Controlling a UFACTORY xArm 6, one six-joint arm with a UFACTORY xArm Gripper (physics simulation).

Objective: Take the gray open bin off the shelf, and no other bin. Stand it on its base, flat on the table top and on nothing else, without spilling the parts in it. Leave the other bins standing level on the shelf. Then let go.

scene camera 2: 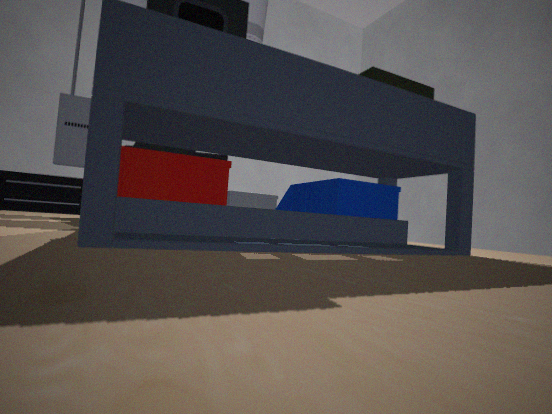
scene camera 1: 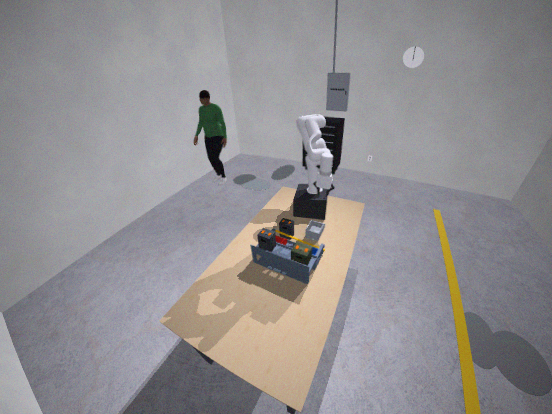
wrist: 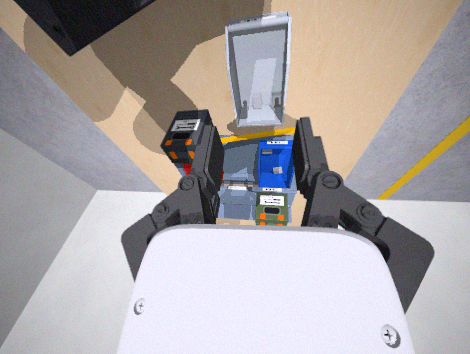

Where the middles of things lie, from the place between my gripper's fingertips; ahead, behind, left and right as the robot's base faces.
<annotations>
My gripper is now 7 cm short of the gray open bin [scene camera 2: 234,198], 1 cm to the left of it and 25 cm above it. The rest, counted from my hand: dark case [wrist: 186,130] 20 cm ahead, 19 cm to the right, 22 cm below; red bin [scene camera 2: 148,174] 35 cm ahead, 20 cm to the right, 25 cm below; blue bin [scene camera 2: 338,196] 35 cm ahead, 4 cm to the left, 25 cm below.
</annotations>
